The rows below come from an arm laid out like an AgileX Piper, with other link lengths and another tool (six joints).
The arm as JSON. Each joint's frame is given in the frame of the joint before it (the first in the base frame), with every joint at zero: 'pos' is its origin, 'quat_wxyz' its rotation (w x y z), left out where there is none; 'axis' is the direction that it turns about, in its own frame. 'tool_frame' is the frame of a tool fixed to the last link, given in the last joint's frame.
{
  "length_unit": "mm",
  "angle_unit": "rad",
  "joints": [
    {
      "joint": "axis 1",
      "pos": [
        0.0,
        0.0,
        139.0
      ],
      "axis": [
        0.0,
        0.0,
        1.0
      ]
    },
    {
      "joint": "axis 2",
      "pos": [
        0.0,
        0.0,
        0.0
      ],
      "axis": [
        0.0,
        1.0,
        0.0
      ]
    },
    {
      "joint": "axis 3",
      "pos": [
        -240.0,
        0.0,
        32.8
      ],
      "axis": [
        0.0,
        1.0,
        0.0
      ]
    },
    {
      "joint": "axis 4",
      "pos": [
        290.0,
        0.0,
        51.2
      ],
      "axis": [
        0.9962,
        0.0,
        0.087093
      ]
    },
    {
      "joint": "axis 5",
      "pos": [
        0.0,
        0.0,
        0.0
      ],
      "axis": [
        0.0,
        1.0,
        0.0
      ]
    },
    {
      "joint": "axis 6",
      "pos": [
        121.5,
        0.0,
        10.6
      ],
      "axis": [
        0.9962,
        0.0,
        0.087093
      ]
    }
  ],
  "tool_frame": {
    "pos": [
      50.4,
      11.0,
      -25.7
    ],
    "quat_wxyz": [
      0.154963,
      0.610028,
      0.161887,
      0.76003
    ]
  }
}
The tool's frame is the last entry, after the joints.
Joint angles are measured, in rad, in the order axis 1, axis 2, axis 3, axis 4, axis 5, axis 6. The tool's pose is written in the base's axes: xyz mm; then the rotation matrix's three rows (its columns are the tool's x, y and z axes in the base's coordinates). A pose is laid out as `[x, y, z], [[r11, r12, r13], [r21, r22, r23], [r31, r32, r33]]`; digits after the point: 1 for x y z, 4 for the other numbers.
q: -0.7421, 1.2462, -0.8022, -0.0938, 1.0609, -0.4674
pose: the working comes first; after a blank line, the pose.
Where each joint sits with the arm in this pose, in the base's axes (m; each line is computed from the numbers above, not from the rounded line before):
axis 1: 0.0000 0.0000 0.1390
axis 2: 0.0000 0.0000 0.1390
axis 3: -0.0335 0.0307 0.3769
axis 4: 0.1757 -0.1611 0.2986
axis 5: 0.1757 -0.1611 0.2986
axis 6: 0.1828 -0.1811 0.1785
the tool: 0.1591 -0.1717 0.1268

[159.1, -171.7, 126.8], [[0.9600, 0.2101, 0.1850], [0.2365, -0.9623, -0.1345], [0.1498, 0.1729, -0.9735]]
